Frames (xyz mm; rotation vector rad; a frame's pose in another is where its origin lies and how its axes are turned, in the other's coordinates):
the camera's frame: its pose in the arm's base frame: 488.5 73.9 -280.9 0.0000 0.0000 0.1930
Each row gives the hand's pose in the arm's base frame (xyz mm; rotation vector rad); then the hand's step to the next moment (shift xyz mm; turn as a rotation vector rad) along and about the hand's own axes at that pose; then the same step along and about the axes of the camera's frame.
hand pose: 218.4 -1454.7 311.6 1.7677 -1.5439 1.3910
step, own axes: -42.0 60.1 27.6 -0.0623 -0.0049 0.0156
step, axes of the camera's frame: -41.7 -11.9 -65.2 0.0212 0.0160 -0.0587
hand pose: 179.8 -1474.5 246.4 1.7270 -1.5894 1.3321
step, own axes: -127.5 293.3 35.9 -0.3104 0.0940 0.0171
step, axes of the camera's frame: -246.6 10.9 -206.5 -0.0190 0.1260 -0.2987
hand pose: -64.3 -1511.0 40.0 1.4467 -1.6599 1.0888
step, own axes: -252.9 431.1 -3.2 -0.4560 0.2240 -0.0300
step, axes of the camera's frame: -354.0 197.6 -292.4 -0.1029 0.2537 -0.4290
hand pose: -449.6 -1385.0 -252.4 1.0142 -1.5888 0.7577
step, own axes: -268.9 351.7 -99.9 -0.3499 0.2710 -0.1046
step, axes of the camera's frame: -187.3 345.3 -227.3 -0.1099 0.3172 -0.3068
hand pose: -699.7 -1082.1 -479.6 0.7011 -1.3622 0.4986
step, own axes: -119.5 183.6 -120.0 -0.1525 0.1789 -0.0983
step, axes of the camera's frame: -17.3 230.4 -95.0 -0.0373 0.2178 -0.1269
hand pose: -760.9 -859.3 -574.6 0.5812 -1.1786 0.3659
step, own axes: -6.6 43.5 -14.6 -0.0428 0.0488 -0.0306
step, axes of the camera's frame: -6.8 45.9 0.1 -0.0073 0.0612 -0.0367
